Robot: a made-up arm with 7 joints.
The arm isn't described. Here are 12 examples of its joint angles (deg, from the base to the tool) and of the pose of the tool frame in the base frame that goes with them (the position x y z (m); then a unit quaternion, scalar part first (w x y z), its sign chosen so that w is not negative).
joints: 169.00 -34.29 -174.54 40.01 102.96 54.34 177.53
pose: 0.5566 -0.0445 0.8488 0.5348 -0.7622 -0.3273 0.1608
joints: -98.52 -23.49 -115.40 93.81 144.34 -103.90 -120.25
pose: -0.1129 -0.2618 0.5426 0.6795 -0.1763 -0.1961 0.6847
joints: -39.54 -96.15 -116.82 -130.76 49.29 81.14 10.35
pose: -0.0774 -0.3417 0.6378 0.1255 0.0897 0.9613 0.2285
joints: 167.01 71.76 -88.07 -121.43 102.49 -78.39 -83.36
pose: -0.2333 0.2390 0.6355 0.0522 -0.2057 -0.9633 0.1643
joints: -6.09 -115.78 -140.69 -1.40 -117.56 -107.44 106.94
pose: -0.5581 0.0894 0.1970 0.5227 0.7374 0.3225 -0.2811
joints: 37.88 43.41 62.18 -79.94 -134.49 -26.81 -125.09
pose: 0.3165 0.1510 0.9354 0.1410 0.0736 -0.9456 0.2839
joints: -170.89 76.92 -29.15 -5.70 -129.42 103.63 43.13
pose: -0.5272 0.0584 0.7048 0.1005 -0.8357 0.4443 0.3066
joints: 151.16 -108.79 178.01 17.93 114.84 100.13 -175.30
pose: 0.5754 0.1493 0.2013 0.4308 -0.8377 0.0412 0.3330
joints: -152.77 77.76 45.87 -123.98 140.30 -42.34 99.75
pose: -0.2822 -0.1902 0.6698 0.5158 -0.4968 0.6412 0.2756
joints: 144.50 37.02 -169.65 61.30 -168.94 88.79 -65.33
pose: -0.2100 -0.1440 1.0192 0.4841 -0.5558 0.6443 -0.2041
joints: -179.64 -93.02 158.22 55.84 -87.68 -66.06 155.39
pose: 0.5401 -0.0398 0.0661 0.3258 -0.0318 -0.4206 -0.8461
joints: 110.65 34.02 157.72 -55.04 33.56 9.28 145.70
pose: -0.0823 -0.6188 0.7623 0.4903 -0.6082 0.4797 0.3994
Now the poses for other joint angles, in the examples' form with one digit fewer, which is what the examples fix.
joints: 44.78 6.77 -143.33 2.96 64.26 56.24 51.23
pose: 0.174 0.029 1.127 0.311 0.864 -0.111 -0.381
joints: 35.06 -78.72 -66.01 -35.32 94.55 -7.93 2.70
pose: -0.731 0.224 0.442 0.178 -0.596 0.223 -0.750
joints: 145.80 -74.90 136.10 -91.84 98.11 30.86 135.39
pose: 0.412 -0.134 0.723 0.305 -0.068 -0.781 -0.541
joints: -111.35 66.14 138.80 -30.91 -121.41 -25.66 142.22
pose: -0.412 0.608 0.630 0.245 0.816 -0.179 0.491
